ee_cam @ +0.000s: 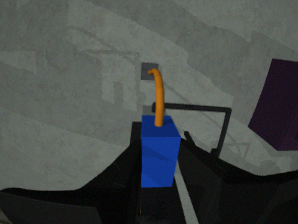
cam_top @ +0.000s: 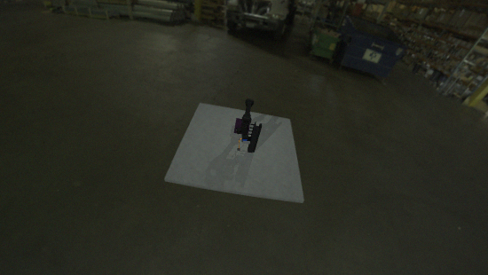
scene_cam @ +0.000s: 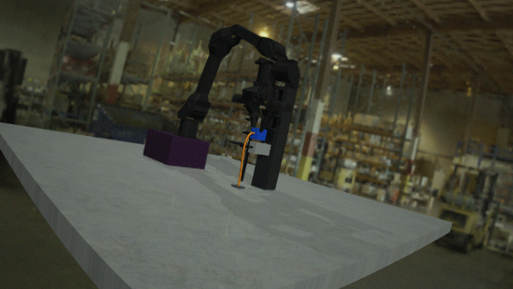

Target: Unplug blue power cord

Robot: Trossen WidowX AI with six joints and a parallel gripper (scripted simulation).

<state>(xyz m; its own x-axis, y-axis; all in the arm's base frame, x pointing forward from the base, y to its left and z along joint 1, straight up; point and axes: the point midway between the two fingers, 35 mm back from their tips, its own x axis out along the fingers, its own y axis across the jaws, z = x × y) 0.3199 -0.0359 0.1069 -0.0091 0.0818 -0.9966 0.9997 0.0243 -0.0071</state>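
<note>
My gripper tip is 3 cm to the right of the blue plug.
</note>
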